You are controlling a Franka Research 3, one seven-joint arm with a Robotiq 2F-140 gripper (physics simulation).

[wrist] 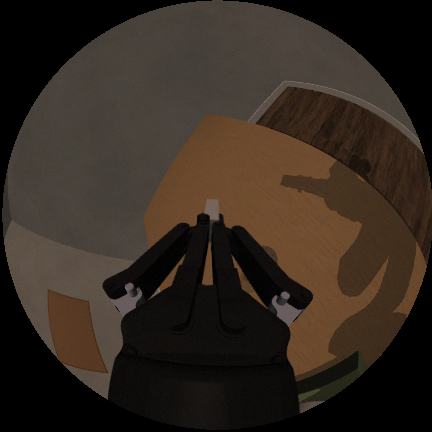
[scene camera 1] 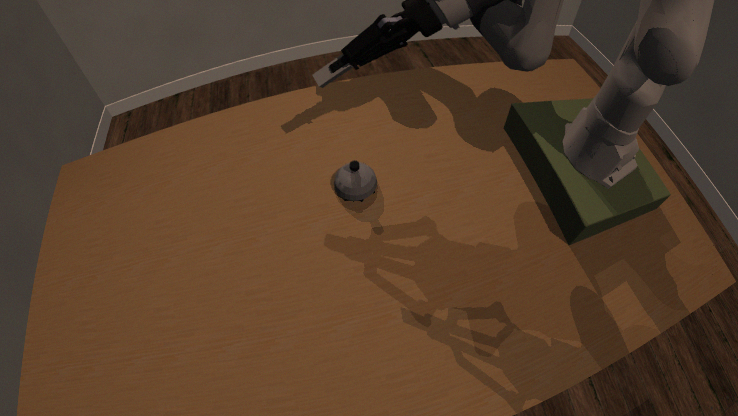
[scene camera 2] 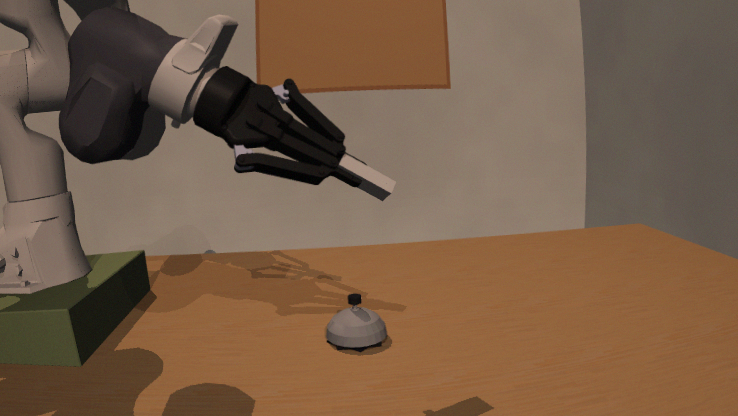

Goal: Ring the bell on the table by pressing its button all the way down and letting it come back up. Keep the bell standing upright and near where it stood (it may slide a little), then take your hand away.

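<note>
A grey dome bell stands upright on the table. Its black button stands up above the dome on a thin stem, with a gap under it. My gripper is shut with nothing between its fingers. It is tilted, its pale fingertips pointing down and forward, and hangs well above the bell in the scene camera 2 view, apart from it. In the wrist view the bell is not plainly visible; the fingers may hide it.
The arm stands on a green block at one end of the table. A brown board hangs on the wall. Arm shadows fall across the table beside the bell.
</note>
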